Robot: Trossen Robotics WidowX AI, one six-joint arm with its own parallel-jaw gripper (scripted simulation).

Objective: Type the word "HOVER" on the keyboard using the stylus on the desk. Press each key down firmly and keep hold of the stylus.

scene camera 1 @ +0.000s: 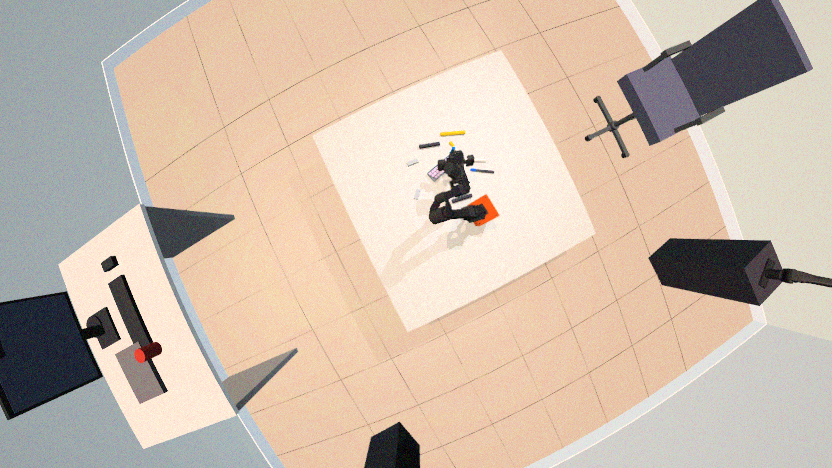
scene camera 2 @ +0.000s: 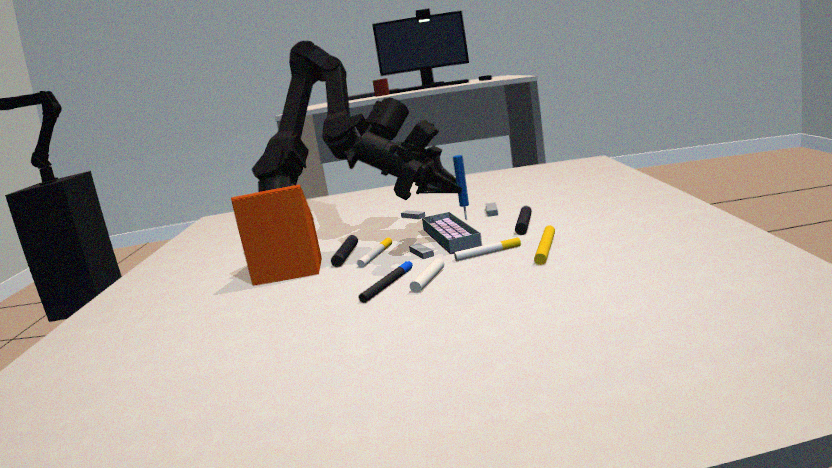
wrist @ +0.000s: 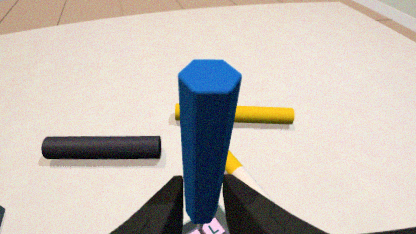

Scene:
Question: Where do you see a yellow marker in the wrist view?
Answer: At 244, 114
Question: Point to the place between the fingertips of the gripper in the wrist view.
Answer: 202, 183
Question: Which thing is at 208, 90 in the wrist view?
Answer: A blue stylus.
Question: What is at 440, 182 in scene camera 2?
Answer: The gripper.

